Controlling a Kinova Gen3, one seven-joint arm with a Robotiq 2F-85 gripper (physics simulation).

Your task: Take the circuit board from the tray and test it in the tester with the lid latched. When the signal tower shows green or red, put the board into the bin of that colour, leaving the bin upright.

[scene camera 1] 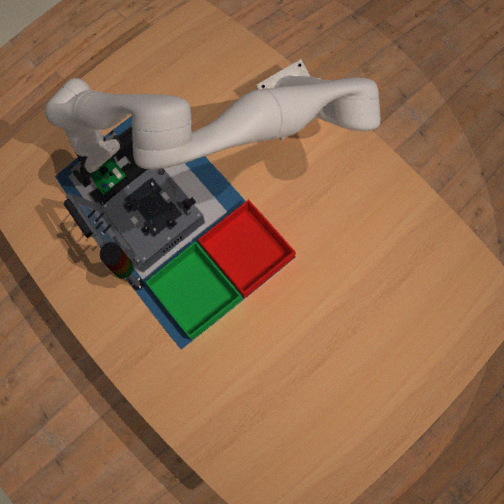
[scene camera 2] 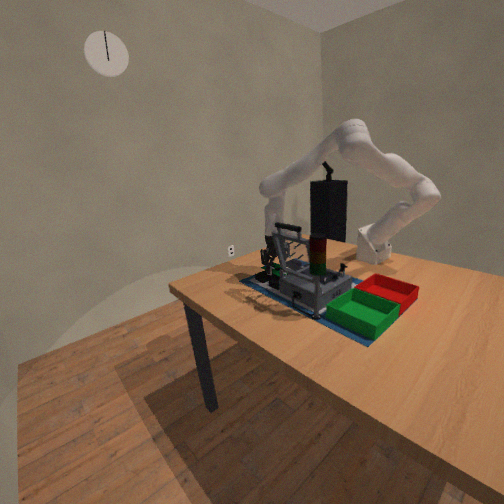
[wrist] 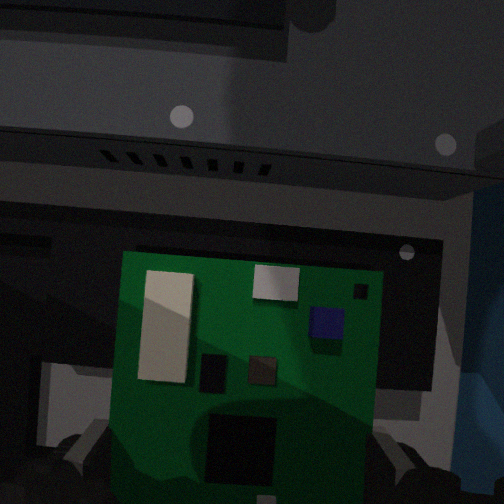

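The green circuit board [wrist: 245, 380] fills the lower wrist view, over the black tray [wrist: 410, 320]. It also shows in the top view [scene camera 1: 107, 176] at the tray's spot on the far left of the blue mat. My gripper [wrist: 240, 450] has a finger pad against each side edge of the board and looks shut on it. The grey tester [scene camera 1: 150, 210] lies just beside the tray, its nest uncovered and its lid frame [scene camera 2: 288, 240] raised. The signal tower [scene camera 1: 116, 260] shows no bright lamp. The green bin [scene camera 1: 192, 289] and the red bin [scene camera 1: 246, 246] stand upright.
The blue mat [scene camera 1: 220, 185] carries the tray, tester and both bins. The raised lid frame and its handle [scene camera 1: 77, 217] stand close to the left of my wrist. The arm's base [scene camera 1: 290, 80] is at the table's far edge.
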